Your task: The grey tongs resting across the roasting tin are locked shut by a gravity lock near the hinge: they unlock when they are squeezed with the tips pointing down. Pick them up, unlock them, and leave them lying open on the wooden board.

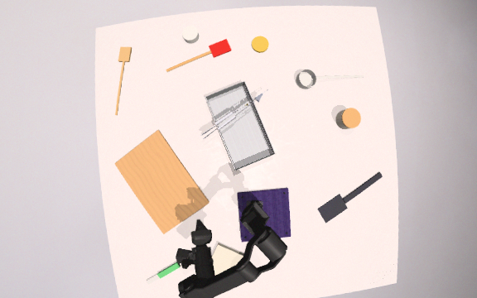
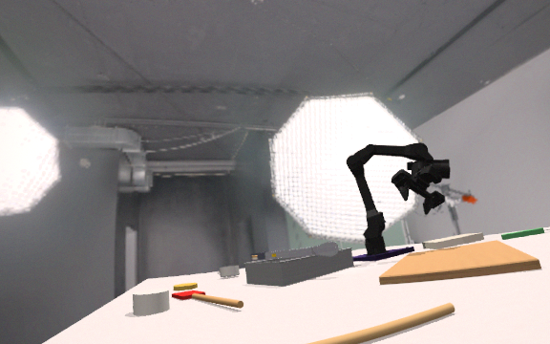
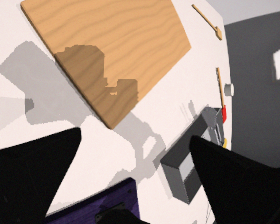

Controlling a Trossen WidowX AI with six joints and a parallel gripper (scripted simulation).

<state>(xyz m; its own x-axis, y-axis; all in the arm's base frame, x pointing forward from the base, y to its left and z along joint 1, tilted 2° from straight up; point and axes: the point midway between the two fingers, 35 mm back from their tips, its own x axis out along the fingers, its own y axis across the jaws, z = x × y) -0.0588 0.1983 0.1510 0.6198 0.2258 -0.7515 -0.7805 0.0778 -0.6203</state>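
Right now the grey roasting tin is 360 mm ahead of my gripper tip, 130 mm to the right of it and 120 mm below it. From my gripper tip the other things lie so: wooden board: 120 mm ahead, 180 mm to the left, 140 mm below; cream block: 220 mm behind, 80 mm to the right, 140 mm below; yellow slider: 440 mm ahead, 160 mm to the right, 80 mm below.
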